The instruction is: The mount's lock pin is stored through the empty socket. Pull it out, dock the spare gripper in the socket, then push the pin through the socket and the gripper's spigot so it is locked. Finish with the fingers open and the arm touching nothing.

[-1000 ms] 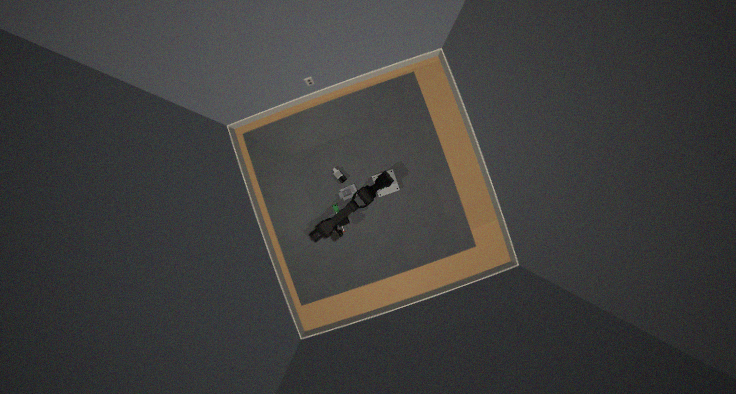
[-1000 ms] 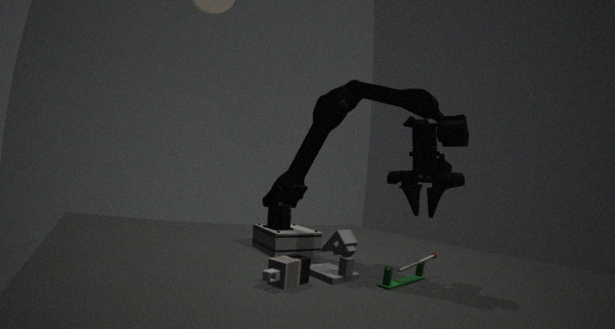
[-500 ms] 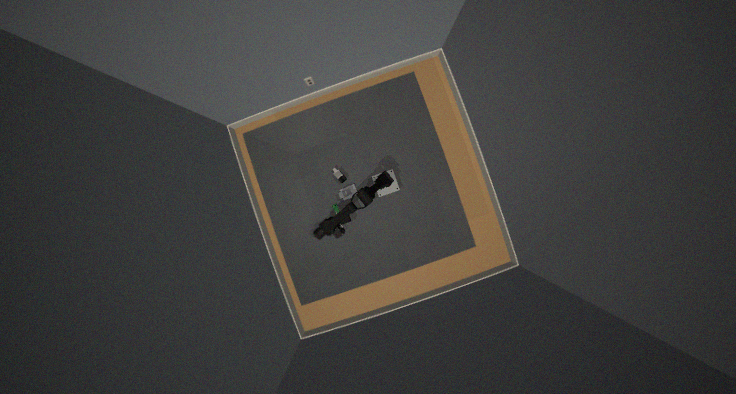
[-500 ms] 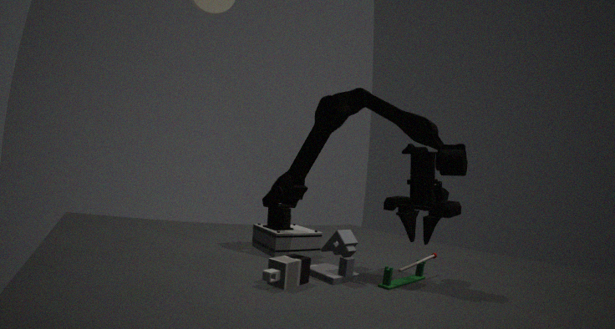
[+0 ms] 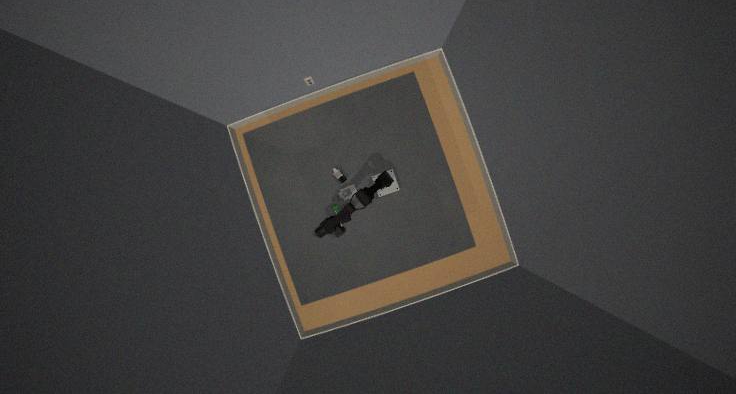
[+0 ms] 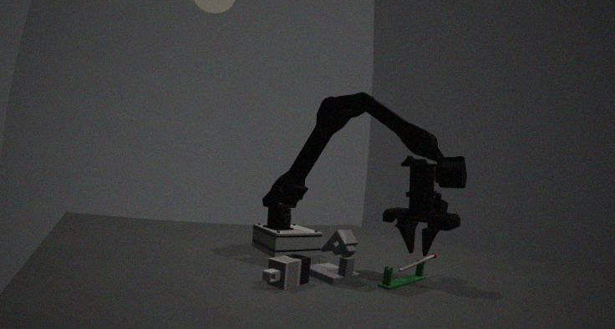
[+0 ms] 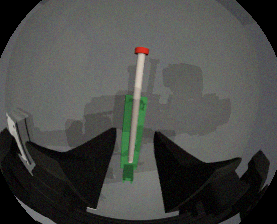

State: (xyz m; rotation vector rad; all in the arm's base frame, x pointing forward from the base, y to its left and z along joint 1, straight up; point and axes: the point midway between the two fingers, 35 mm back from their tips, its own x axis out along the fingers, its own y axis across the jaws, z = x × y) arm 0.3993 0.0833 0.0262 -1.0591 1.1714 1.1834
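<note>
My gripper tip is 4 cm to the left of the green pin cradle, 4 cm above it and 1 cm past it. From my gripper tip the other things lie so: spare gripper (27 cm to the right, 15 cm behind, 4 cm below); then grey mount socket (13 cm to the right, 13 cm behind, 1 cm below).
</note>
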